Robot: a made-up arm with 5 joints.
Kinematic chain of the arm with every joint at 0, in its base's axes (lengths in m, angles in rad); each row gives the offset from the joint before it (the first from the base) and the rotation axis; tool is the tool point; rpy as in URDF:
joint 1: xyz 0 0 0.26 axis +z
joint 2: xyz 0 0 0 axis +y
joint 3: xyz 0.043 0 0.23 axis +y
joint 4: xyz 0.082 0 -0.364 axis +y
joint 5: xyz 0.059 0 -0.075 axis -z
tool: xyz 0 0 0 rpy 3.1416 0 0
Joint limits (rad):
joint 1: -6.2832..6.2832
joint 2: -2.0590..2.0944
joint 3: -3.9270..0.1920
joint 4: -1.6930..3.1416
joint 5: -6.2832..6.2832
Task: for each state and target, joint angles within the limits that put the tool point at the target. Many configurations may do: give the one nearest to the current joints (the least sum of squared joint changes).
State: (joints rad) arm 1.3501 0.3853 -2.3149 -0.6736 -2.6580
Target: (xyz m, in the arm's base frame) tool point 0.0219 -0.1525 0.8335
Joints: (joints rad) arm 1.7134 -0.1077 -3.0278 -1.1676 -2.6580
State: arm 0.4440 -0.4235 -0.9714 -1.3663 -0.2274
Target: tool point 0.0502 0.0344 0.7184
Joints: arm 0.6008 -0.8887 -1.1254 -1.4823 -0.2274
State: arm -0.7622 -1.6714 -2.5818 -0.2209 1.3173
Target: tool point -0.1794 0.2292 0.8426
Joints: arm -0.9067 -1.0989 -1.9273 -0.2156 1.3173
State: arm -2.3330 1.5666 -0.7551 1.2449 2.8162
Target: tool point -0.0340 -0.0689 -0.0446
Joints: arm -2.0292 0.9635 -0.6181 1.5691 2.8162
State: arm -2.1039 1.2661 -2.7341 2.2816 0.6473
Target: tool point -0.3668 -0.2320 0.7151
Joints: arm -2.5776 0.6376 -3.0738 1.9010 0.6473
